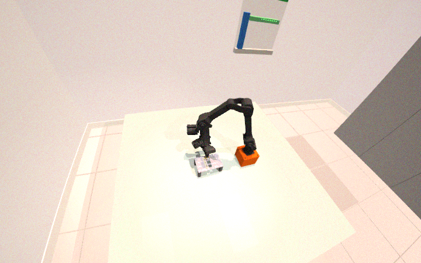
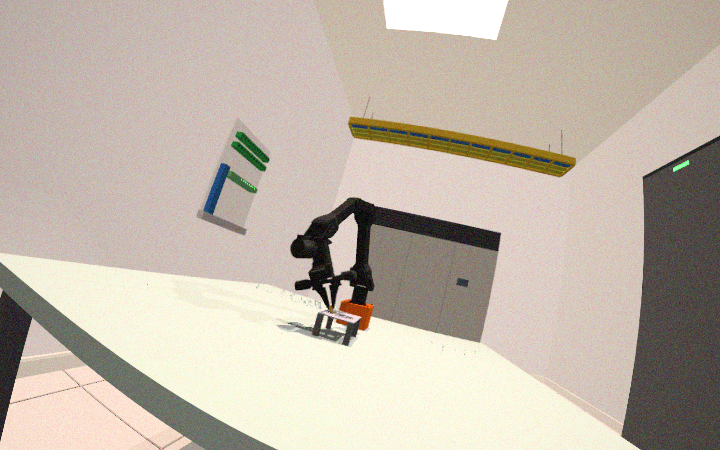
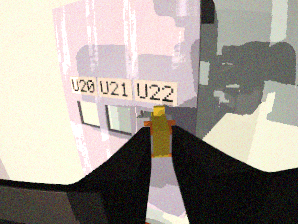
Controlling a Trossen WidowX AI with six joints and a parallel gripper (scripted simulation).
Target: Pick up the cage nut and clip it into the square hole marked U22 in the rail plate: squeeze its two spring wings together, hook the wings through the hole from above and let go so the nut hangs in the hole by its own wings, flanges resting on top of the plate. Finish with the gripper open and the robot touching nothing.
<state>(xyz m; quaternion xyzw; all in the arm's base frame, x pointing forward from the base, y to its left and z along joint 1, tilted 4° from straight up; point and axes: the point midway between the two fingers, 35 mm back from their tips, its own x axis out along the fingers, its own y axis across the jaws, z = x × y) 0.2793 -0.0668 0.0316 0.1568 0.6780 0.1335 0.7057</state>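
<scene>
Right now my gripper tip is 10 mm above the cage nut.
</scene>
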